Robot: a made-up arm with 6 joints. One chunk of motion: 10 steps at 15 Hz.
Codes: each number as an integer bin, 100 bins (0 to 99) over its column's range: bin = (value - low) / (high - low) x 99, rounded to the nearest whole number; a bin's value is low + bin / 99 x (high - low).
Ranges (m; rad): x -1..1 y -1..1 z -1..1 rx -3.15..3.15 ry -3.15..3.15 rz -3.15..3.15
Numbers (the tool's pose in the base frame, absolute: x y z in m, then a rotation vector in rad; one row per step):
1: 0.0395 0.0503 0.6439 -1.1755 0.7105 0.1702
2: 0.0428 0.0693 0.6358 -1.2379 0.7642 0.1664
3: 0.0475 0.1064 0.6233 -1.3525 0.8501 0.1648
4: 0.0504 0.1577 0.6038 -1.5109 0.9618 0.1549
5: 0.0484 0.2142 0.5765 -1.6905 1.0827 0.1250
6: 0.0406 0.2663 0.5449 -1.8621 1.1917 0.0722
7: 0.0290 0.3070 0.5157 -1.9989 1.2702 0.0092
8: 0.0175 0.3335 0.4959 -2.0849 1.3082 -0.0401
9: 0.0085 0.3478 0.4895 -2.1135 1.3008 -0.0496
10: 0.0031 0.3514 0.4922 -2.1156 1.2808 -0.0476
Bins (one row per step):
1: 51 52 81 31 61 52
2: 52 53 81 30 62 52
3: 52 55 80 28 63 52
4: 52 57 79 26 65 52
5: 52 60 78 23 67 51
6: 52 63 76 20 68 51
7: 51 65 75 18 69 50
8: 50 66 74 17 70 49
9: 50 67 74 16 70 49
10: 50 67 74 16 70 49

